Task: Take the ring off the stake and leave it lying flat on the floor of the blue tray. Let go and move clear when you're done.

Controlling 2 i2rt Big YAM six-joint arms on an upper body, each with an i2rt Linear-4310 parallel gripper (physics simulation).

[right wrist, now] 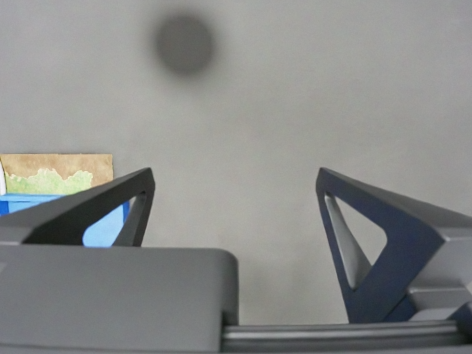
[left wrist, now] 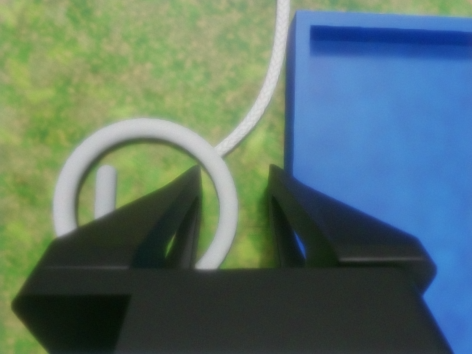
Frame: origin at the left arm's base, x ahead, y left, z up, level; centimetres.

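Seen in the pictures: left gripper, fingertip midpoint: (left wrist: pixel 234 176); right gripper, fingertip midpoint: (right wrist: pixel 235 176).
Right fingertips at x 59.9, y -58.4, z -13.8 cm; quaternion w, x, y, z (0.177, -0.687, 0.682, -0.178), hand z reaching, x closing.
A point is followed by its place in that frame.
The light grey ring (left wrist: pixel 145 129) @[x 49.6, y -16.7, z -32.8 cm] shows in the left wrist view, around the upright grey stake (left wrist: pixel 106 187) @[x 47.2, y -16.1, z -29.9 cm]. Its height on the stake is hard to tell. My left gripper (left wrist: pixel 234 176) @[x 47.5, y -20.9, z -32.1 cm] is slightly open. Its fingertips appear on either side of the ring's right side, with gaps on both sides. The gripper hides the stake's base and the ring's near part. The blue tray (left wrist: pixel 380 20) @[x 54.4, y -27.1, z -31.6 cm] (right wrist: pixel 35 198) @[x 54.5, y -29.9, z -31.6 cm] lies right of the ring and partly shows at the left of the right wrist view. My right gripper (right wrist: pixel 235 176) @[x 59.9, y -58.4, z -13.8 cm] is wide open and empty, high above the grey surface.
A white braided rope (left wrist: pixel 281 30) @[x 54.5, y -23.1, z -33.1 cm] runs from behind the ring up past the tray's left wall. The green and brown patterned mat (left wrist: pixel 125 65) @[x 52.9, y -15.5, z -33.7 cm] (right wrist: pixel 60 161) @[x 59.6, y -32.5, z -33.7 cm] lies under stake and tray. A dark round blurred spot (right wrist: pixel 185 44) @[x 75.9, y -51.4, z -33.7 cm] shows on the grey table (right wrist: pixel 275 100) @[x 68.4, y -64.0, z -33.7 cm].
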